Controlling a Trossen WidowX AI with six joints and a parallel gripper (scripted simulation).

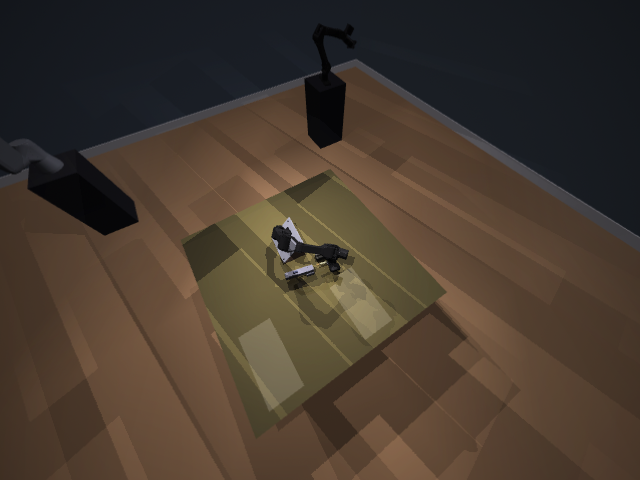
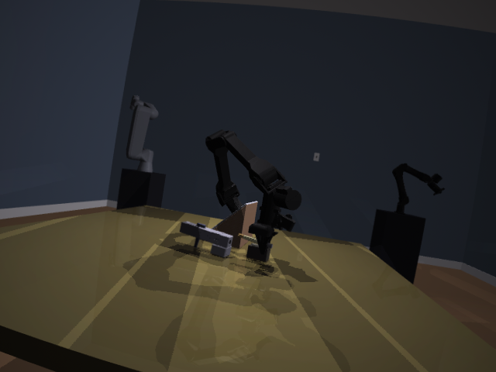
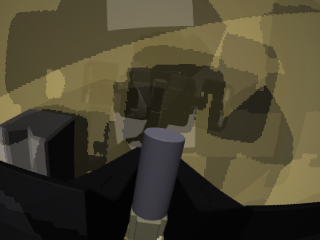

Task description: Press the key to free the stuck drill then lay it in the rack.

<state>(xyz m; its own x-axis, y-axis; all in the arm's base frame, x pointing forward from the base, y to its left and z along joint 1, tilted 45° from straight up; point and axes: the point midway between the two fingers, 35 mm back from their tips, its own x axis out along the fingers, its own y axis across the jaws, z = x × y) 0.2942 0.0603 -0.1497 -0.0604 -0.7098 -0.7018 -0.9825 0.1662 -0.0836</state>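
My gripper tip is now 4 cm to the left of the drill, 4 cm below it and 1 cm past it. Also, from my gripper tip: dark key 23 cm to the right, 4 cm behind, 1 cm above; dark block 8 cm behind, 2 cm to the right, 2 cm below; grey block-shaped holder 20 cm to the right, 4 cm behind, 1 cm above.
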